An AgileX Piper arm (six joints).
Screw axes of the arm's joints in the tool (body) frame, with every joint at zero. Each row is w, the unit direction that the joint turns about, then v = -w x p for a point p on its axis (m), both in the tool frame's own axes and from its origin. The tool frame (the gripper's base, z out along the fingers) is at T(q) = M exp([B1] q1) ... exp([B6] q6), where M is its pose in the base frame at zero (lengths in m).
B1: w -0.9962 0 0.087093 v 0 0.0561 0
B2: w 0 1 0 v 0.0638 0 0.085
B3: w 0 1 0 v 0.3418 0 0.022
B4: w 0 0 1 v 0 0 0
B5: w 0 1 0 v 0.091 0 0
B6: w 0 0 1 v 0 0 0
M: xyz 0.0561 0 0.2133 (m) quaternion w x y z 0.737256 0 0.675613 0
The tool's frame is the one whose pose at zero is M.
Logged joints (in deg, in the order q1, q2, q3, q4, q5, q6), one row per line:
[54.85, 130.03, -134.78, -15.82, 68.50, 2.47]
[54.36, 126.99, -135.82, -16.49, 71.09, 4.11]
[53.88, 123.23, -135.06, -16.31, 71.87, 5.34]
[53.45, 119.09, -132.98, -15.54, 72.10, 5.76]
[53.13, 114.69, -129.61, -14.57, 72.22, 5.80]
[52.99, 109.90, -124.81, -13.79, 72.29, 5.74]
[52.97, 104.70, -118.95, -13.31, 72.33, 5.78]
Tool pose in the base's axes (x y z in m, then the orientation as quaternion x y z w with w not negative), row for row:
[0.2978, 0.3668, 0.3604, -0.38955, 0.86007, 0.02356, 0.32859]
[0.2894, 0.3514, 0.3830, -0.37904, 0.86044, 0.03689, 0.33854]
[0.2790, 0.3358, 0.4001, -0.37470, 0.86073, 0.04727, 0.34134]
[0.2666, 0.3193, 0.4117, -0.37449, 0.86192, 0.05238, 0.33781]
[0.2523, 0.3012, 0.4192, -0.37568, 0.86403, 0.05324, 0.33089]
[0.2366, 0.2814, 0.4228, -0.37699, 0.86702, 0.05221, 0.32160]
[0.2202, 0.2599, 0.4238, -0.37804, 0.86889, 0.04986, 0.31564]
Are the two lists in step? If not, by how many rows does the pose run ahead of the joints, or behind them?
The pose runs 2 rows ahead of the joints: the pose in row i belongs to the joints in row i + 2.
